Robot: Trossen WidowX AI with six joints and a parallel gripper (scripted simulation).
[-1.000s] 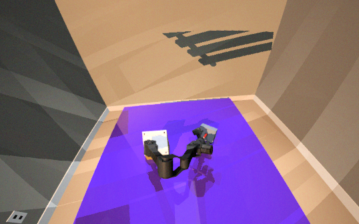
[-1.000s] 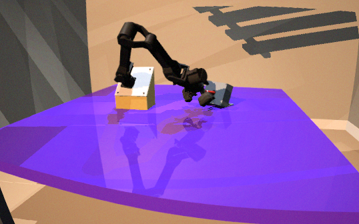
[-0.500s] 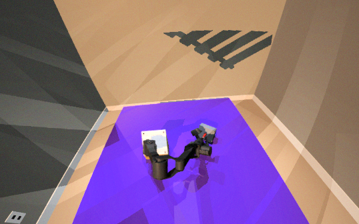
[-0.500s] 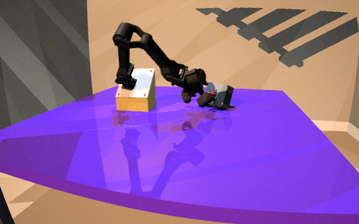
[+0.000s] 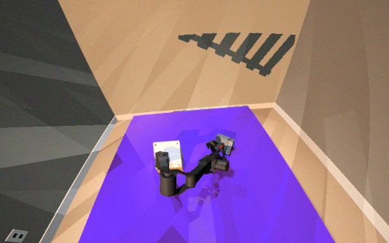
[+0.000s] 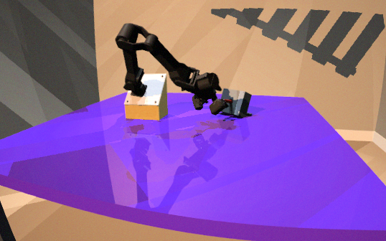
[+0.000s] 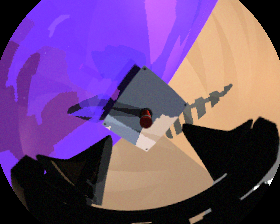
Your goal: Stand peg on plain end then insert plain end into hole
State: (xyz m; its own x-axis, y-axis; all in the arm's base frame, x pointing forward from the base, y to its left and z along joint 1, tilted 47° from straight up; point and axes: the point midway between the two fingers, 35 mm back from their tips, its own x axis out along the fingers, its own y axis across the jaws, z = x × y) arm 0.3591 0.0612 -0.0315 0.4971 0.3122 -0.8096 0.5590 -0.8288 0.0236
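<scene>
Right now my gripper tip is 2 cm to the right of the red peg and 2 cm above it. From my gripper tip the other things lie so: grey sloped panel: 3 cm ahead, 7 cm to the left, 3 cm below.
</scene>
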